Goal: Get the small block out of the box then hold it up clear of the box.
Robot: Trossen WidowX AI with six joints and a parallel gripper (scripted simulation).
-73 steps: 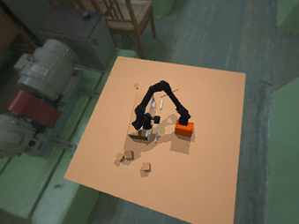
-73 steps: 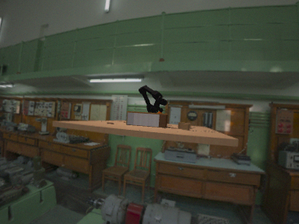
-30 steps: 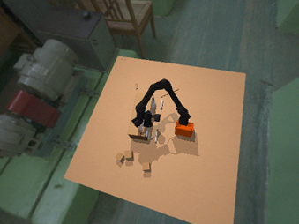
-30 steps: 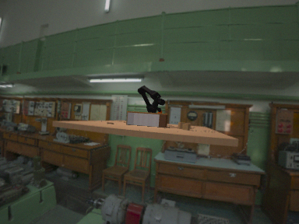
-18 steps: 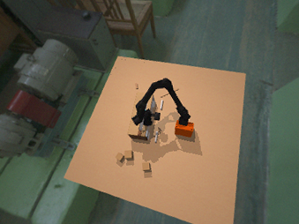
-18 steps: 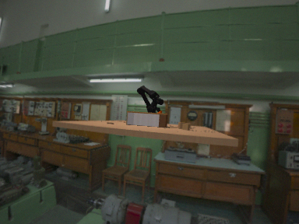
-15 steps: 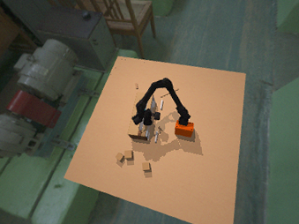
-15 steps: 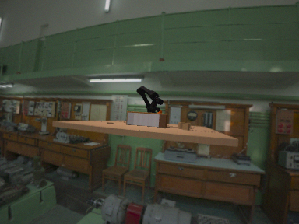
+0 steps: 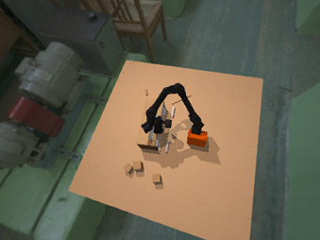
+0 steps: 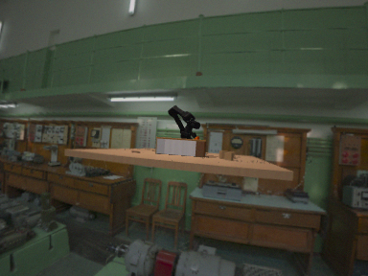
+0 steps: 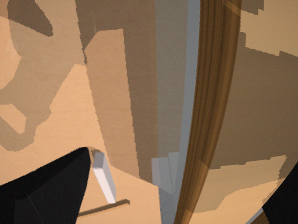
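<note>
Right now the tan box is 30 mm ahead of my gripper tip, 10 mm to the left of it and 30 mm below it. Also, from my gripper tip: teal block 60 mm ahead, 20 mm to the right.
</note>
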